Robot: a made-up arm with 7 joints. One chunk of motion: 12 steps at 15 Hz.
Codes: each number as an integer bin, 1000 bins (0 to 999) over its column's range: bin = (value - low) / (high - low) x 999, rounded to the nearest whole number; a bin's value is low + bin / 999 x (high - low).
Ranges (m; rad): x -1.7..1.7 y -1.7..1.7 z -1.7..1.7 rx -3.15..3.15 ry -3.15..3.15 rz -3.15..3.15
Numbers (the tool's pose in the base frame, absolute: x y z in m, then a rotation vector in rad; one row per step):
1: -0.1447 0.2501 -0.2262 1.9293 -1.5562 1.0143
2: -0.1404 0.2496 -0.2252 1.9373 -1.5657 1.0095
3: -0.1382 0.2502 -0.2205 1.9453 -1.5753 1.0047
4: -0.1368 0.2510 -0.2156 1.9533 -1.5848 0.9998
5: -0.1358 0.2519 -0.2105 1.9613 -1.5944 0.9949
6: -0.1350 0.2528 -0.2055 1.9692 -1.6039 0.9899
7: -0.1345 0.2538 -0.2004 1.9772 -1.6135 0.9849
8: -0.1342 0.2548 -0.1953 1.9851 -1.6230 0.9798
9: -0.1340 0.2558 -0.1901 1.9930 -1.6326 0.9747
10: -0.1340 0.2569 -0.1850 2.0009 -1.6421 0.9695
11: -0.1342 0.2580 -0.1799 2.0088 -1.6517 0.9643
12: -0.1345 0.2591 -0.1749 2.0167 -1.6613 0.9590
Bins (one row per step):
1: 457 573 433 805 253 660
2: 458 573 433 807 251 660
3: 459 573 435 808 250 659
4: 459 573 436 809 248 658
5: 460 574 438 811 247 657
6: 460 574 439 812 245 656
7: 460 574 441 813 244 656
8: 460 574 442 814 242 655
9: 460 575 444 816 241 654
10: 460 575 445 817 239 653
11: 460 575 447 818 238 652
12: 460 576 448 819 236 652

